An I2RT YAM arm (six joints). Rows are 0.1 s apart.
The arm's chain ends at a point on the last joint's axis. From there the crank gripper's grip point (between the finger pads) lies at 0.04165 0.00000 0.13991 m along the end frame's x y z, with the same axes.
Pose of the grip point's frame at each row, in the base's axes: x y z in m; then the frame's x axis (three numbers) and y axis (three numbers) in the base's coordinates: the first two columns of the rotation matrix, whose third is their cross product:
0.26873, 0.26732, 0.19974, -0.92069, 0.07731, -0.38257, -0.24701, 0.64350, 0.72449
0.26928, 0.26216, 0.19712, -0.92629, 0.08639, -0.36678, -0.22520, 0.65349, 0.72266
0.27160, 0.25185, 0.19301, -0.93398, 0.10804, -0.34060, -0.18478, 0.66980, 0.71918
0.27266, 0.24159, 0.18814, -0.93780, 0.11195, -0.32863, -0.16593, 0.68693, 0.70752
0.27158, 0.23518, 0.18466, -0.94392, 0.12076, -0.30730, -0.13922, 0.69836, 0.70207
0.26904, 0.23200, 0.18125, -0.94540, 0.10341, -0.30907, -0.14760, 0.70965, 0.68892
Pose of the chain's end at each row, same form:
0.26480, 0.15755, 0.29589, -0.92069, 0.07731, -0.38257, -0.24701, 0.64350, 0.72449
0.26559, 0.15335, 0.29436, -0.92629, 0.08639, -0.36678, -0.22520, 0.65349, 0.72266
0.26771, 0.14457, 0.29193, -0.93398, 0.10804, -0.34060, -0.18478, 0.66980, 0.71918
0.26905, 0.13647, 0.28936, -0.93780, 0.11195, -0.32863, -0.16593, 0.68693, 0.70752
0.26901, 0.13145, 0.28733, -0.94392, 0.12076, -0.30730, -0.13922, 0.69836, 0.70207
0.26776, 0.13019, 0.28585, -0.94540, 0.10341, -0.30907, -0.14760, 0.70965, 0.68892

